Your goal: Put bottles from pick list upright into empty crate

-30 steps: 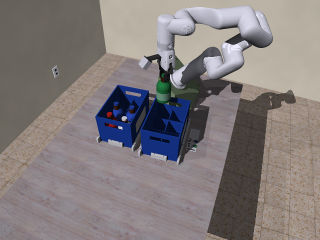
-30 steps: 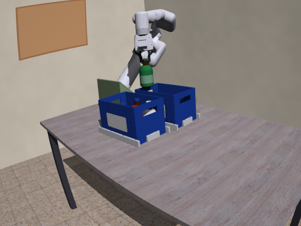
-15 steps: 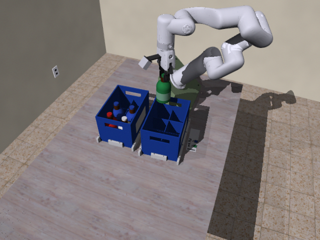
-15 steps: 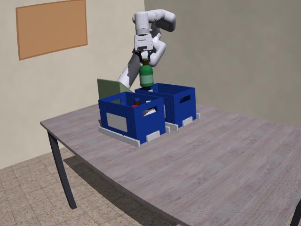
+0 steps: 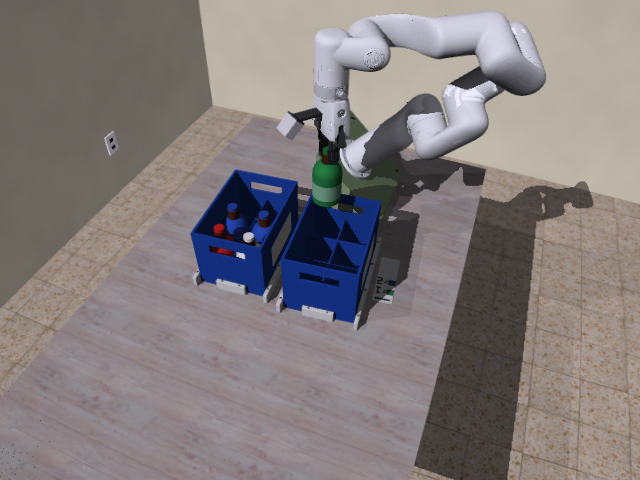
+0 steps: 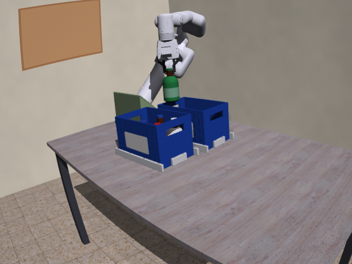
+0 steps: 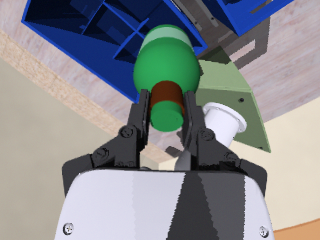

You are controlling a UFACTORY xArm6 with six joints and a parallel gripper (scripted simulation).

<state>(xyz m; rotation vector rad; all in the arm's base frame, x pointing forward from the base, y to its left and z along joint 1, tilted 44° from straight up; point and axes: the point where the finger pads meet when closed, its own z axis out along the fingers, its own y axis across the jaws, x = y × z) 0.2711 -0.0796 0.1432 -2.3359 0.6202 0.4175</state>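
Right now my hand is 70 mm above the green-labelled bottle. From my hand the other things lie so: white-labelled bottle (250 mm below, 190 mm ahead, 120 mm to the right); blue-labelled bottle (250 mm below, 130 mm to the right, 110 mm ahead); red-label bottle (250 mm below, 200 mm to the right, 200 mm ahead).
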